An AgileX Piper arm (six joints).
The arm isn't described. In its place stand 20 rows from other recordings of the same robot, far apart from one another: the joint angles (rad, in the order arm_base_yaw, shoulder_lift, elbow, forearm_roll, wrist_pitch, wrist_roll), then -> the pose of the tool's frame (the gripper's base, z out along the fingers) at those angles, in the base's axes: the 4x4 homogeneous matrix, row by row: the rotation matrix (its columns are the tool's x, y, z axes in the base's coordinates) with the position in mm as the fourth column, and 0 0 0 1 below.
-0.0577, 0.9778, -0.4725, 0.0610, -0.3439, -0.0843 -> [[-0.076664 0.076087 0.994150 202.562], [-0.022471 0.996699 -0.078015 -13.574], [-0.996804 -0.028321 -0.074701 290.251], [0 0 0 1]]
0.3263, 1.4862, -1.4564, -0.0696, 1.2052, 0.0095 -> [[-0.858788 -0.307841 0.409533 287.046], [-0.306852 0.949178 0.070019 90.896], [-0.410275 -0.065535 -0.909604 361.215], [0 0 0 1]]
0.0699, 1.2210, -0.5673, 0.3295, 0.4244, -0.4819 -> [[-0.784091 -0.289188 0.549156 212.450], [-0.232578 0.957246 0.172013 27.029], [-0.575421 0.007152 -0.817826 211.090], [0 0 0 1]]
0.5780, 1.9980, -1.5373, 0.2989, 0.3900, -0.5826 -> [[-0.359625 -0.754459 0.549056 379.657], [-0.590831 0.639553 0.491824 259.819], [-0.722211 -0.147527 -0.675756 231.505], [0 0 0 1]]
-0.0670, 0.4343, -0.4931, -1.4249, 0.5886, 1.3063 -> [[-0.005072 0.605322 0.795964 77.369], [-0.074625 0.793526 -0.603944 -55.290], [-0.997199 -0.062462 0.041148 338.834], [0 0 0 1]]
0.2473, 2.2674, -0.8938, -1.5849, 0.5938, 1.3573 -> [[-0.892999 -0.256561 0.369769 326.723], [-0.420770 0.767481 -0.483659 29.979], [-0.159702 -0.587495 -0.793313 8.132], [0 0 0 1]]
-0.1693, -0.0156, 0.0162, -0.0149, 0.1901, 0.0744 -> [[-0.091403 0.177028 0.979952 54.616], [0.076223 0.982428 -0.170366 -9.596], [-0.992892 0.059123 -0.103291 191.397], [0 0 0 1]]
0.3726, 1.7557, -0.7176, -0.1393, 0.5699, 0.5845 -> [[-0.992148 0.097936 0.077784 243.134], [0.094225 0.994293 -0.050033 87.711], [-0.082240 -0.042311 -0.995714 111.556], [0 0 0 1]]
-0.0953, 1.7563, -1.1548, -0.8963, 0.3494, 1.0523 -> [[-0.604613 0.407834 0.684189 379.981], [0.237364 0.912200 -0.333990 -60.764], [-0.760330 -0.039533 -0.648333 230.227], [0 0 0 1]]
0.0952, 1.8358, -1.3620, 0.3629, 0.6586, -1.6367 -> [[0.012917 -0.869497 0.493769 395.106], [-0.954424 0.136532 0.265393 57.588], [-0.298174 -0.474693 -0.828105 235.891], [0 0 0 1]]
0.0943, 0.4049, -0.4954, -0.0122, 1.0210, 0.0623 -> [[-0.747215 -0.045573 0.663018 58.901], [-0.014530 0.998528 0.052260 4.620], [-0.664424 0.029416 -0.746777 267.746], [0 0 0 1]]
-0.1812, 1.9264, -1.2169, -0.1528, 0.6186, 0.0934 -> [[-0.934888 0.178813 0.306613 373.234], [0.139477 0.979417 -0.145907 -76.546], [-0.326392 -0.093641 -0.940585 160.396], [0 0 0 1]]
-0.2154, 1.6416, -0.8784, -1.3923, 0.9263, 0.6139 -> [[-0.979191 0.000632 0.202940 280.137], [-0.175785 0.497078 -0.849714 -134.576], [-0.101414 -0.867706 -0.486623 217.941], [0 0 0 1]]
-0.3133, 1.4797, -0.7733, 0.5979, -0.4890, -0.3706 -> [[-0.098369 0.568499 0.816782 292.867], [0.204109 0.814839 -0.542565 -120.174], [-0.973993 0.113340 -0.196191 262.263], [0 0 0 1]]
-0.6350, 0.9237, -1.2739, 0.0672, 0.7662, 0.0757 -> [[-0.188123 0.584842 0.789031 134.910], [0.292264 0.800316 -0.523523 -94.139], [-0.937652 0.132118 -0.321486 468.466], [0 0 0 1]]
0.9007, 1.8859, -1.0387, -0.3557, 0.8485, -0.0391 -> [[-0.387602 -0.899541 0.201472 217.778], [-0.918563 0.358517 -0.166456 236.545], [0.077503 -0.249584 -0.965247 134.881], [0 0 0 1]]
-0.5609, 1.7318, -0.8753, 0.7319, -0.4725, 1.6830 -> [[0.761650 -0.290325 0.579310 288.816], [0.315834 -0.614302 -0.723105 -214.121], [0.565807 0.733719 -0.376189 202.690], [0 0 0 1]]
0.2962, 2.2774, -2.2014, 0.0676, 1.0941, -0.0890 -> [[-0.824583 -0.366687 0.430818 482.242], [-0.312084 0.929989 0.194226 152.880], [-0.471876 0.025704 -0.881290 257.309], [0 0 0 1]]
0.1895, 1.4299, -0.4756, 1.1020, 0.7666, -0.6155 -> [[-0.994259 0.010850 0.106445 184.091], [0.077891 0.755462 0.650546 92.651], [-0.073357 0.655103 -0.751970 162.637], [0 0 0 1]]
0.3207, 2.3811, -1.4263, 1.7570, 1.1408, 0.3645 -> [[-0.315241 0.944138 0.096060 397.967], [0.229057 -0.022531 0.973152 217.844], [0.920954 0.328780 -0.209159 93.593], [0 0 0 1]]
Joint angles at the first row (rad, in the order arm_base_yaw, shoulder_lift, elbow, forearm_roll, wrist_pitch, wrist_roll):
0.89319, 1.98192, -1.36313, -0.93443, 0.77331, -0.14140
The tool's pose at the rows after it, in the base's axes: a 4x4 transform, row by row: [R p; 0 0 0 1], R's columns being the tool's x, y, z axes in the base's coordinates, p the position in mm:
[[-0.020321 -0.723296 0.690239 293.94], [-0.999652 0.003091 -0.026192 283.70], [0.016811 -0.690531 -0.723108 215.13], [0 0 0 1]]
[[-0.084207 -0.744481 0.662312 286.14], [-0.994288 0.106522 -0.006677 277.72], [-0.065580 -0.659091 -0.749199 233.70], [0 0 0 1]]
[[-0.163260 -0.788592 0.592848 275.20], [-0.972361 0.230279 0.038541 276.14], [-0.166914 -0.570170 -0.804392 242.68], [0 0 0 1]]
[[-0.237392 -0.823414 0.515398 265.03], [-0.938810 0.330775 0.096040 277.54], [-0.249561 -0.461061 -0.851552 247.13], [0 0 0 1]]
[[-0.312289 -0.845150 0.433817 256.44], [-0.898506 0.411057 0.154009 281.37], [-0.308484 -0.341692 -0.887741 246.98], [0 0 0 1]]
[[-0.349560 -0.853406 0.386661 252.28], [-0.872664 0.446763 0.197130 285.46], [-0.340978 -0.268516 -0.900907 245.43], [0 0 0 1]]
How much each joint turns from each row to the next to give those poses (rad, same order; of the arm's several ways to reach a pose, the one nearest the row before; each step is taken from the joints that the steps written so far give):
-0.00194, -0.05715, -0.00609, 0.05568, 0.02865, 0.01341
-0.00218, -0.05642, -0.00192, 0.09750, 0.02564, 0.00319
-0.00001, -0.03945, -0.00001, 0.15570, 0.01247, 0.00358
0.00003, -0.02506, -0.00002, 0.15391, 0.00442, 0.00002
-0.00002, -0.00913, 0.00004, 0.14518, 0.00023, 0.00239
0.00001, 0.00103, -0.00002, 0.08630, -0.01161, -0.00474

